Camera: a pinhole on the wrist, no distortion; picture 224 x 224 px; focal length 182.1 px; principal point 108.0 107.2 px. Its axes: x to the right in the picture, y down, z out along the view. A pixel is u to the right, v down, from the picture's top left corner.
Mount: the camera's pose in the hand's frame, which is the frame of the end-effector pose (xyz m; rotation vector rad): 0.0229 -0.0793 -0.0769 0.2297 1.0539 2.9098
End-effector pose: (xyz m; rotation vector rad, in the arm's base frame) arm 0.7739 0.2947 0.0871 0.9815 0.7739 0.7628
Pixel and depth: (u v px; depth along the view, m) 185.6 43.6 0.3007
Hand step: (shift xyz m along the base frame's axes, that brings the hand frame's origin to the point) 0.0127 -0.0196 0.2329
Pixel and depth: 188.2 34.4 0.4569
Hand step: 0.0196 -0.0351 0.4213
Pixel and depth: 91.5 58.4 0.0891
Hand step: 0.0020 0.0457 -0.0231
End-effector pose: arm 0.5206 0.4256 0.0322 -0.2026 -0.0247 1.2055
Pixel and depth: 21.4 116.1 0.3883
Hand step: -0.0571 0.3218 0.1563
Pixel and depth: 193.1 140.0 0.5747
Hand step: -0.3247 0.0006 0.4256
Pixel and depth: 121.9 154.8 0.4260
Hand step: -0.1200 0.1357 0.2923
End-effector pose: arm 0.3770 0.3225 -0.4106 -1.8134 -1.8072 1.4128
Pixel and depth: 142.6 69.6 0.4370
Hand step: 0.0274 -0.1503 -0.3080
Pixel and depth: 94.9 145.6 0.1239
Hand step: -0.0488 0.0337 -0.0245
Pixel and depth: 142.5 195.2 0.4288
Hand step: -0.2598 -0.1782 -0.2354
